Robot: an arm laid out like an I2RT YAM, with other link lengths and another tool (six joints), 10 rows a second.
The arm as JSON. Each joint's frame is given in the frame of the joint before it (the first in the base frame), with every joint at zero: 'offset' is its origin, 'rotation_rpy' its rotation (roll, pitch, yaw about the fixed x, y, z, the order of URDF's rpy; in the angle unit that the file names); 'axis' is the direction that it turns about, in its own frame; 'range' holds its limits. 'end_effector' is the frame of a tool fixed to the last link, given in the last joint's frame.
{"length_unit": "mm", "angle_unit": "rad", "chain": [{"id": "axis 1", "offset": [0.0, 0.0, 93.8], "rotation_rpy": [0.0, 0.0, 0.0], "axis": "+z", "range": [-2.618, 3.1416]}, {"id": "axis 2", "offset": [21.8, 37.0, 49.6], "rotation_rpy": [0.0, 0.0, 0.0], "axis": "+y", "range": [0.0, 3.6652]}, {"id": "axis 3", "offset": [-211.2, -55.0, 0.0], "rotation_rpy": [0.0, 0.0, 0.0], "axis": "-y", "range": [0.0, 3.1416]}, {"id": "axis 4", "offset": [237.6, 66.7, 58.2], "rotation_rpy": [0.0, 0.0, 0.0], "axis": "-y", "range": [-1.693, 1.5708]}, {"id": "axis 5", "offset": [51.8, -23.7, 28.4], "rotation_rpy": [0.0, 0.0, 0.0], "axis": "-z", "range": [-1.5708, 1.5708]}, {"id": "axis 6", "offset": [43.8, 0.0, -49.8], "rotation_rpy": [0.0, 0.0, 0.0], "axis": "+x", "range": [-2.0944, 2.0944]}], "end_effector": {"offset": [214.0, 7.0, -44.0], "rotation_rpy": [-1.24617, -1.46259, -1.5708]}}
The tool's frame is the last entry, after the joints.
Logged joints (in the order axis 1, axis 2, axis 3, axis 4, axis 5, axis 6), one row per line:
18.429, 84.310, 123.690, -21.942, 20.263, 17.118
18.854, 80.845, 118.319, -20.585, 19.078, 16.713
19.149, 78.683, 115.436, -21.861, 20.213, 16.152
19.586, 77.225, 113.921, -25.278, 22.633, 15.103
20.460, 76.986, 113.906, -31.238, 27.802, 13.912
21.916, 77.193, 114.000, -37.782, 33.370, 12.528
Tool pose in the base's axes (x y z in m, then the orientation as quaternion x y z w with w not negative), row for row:
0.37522, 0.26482, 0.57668, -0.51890, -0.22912, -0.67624, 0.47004
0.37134, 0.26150, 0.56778, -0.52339, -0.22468, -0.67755, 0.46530
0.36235, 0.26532, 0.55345, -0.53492, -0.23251, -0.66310, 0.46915
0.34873, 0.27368, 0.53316, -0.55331, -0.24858, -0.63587, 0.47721
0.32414, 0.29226, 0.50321, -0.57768, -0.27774, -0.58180, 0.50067
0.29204, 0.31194, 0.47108, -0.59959, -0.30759, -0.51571, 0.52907
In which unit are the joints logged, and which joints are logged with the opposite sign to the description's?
The joints are logged in degrees. Opposite sign: axis 5.
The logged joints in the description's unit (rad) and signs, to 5 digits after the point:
0.32165, 1.47149, 2.15880, -0.38296, -0.35366, 0.29877
0.32906, 1.41101, 2.06506, -0.35928, -0.33297, 0.29170
0.33421, 1.37328, 2.01474, -0.38155, -0.35278, 0.28191
0.34184, 1.34783, 1.98830, -0.44118, -0.39502, 0.26360
0.35709, 1.34366, 1.98803, -0.54521, -0.48524, 0.24281
0.38251, 1.34727, 1.98968, -0.65942, -0.58242, 0.21865

